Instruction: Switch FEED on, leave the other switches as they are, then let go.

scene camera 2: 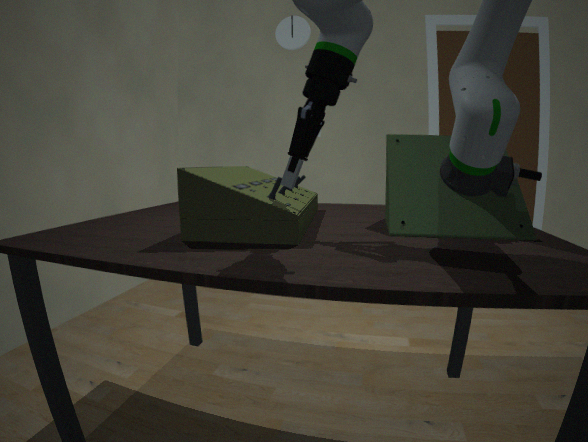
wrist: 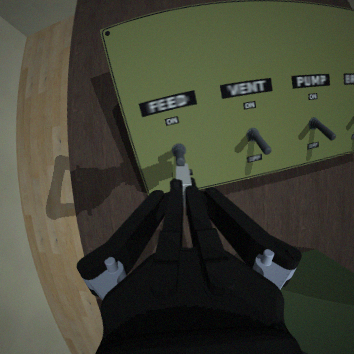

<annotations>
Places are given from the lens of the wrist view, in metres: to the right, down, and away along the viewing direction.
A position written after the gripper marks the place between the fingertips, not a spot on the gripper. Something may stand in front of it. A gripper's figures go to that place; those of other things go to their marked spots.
gripper (wrist: 181,172): 0.01, 0.00, 0.23
sloped yellow-green switch box (wrist: 204,83): 0.04, -0.13, 0.22
</annotations>
